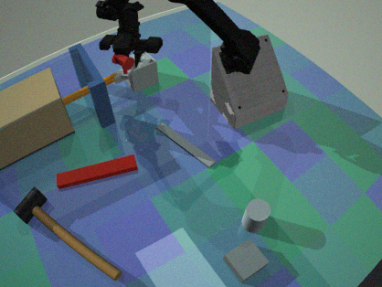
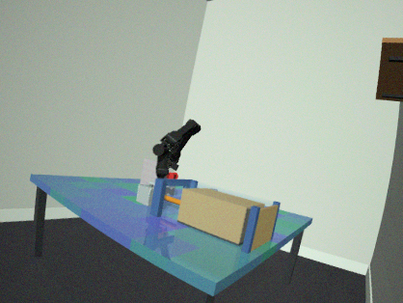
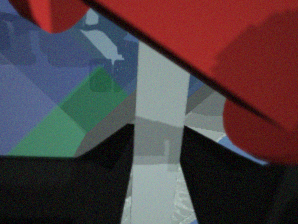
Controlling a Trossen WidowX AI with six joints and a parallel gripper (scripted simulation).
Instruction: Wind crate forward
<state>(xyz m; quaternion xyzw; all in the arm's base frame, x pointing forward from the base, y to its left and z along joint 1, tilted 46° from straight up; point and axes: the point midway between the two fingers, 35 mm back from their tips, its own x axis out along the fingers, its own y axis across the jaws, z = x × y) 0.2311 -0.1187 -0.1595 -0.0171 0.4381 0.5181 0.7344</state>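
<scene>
Now: gripper tip 3 cm short of the red knob, 4 cm to the right of it and 5 cm below it. Also, from my gripper tip: grey flat bar (4 cm behind, 28 cm to the left, 10 cm below); then crank handle (1 cm ahead, 1 cm to the left, 2 cm above); then grey winch (5 cm behind, 5 cm to the right, 7 cm below).
</scene>
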